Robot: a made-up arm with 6 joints.
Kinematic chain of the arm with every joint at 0, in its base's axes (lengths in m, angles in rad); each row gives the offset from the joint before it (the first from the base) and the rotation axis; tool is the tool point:
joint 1: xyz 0 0 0.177 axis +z
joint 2: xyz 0 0.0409 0 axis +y
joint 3: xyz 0 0 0.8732 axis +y
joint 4: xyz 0 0 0.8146 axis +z
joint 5: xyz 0 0 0 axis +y
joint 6: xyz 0 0 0.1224 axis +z
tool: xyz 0 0 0
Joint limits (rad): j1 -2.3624..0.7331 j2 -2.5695..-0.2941 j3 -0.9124..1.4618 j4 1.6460..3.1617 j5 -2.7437..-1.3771 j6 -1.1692..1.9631
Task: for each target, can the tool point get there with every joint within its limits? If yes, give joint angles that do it. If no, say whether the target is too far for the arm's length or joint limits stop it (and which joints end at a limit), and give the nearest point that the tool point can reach.
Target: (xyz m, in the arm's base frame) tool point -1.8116 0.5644 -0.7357
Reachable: no: too far | nearest point -1.4803 0.4612 -0.5688 | short by 0.385 m
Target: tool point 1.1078 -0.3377 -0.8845
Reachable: no: joint limits stop it (at a limit: joint 1, joint 3, joint 4, joint 5) | nearest point 0.5012 0.4362 -1.1008 | short by 1.007 m
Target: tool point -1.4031 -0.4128 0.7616
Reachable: yes | joints 0.2550 -1.5423 0.6249 2.3558 -1.6248 -0.4184
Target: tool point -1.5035 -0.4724 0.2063
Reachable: yes | joints 0.2995 -1.3159 -0.6322 2.6546 -2.1277 1.0567
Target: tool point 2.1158 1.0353 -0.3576
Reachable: no: too far | nearest point 1.2205 1.1446 -0.2235 | short by 0.912 m
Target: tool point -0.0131 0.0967 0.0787
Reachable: no: joint limits stop it (at a limit: joint 2, joint 3) | nearest point -0.1454 1.0736 -0.1640 | short by 1.015 m
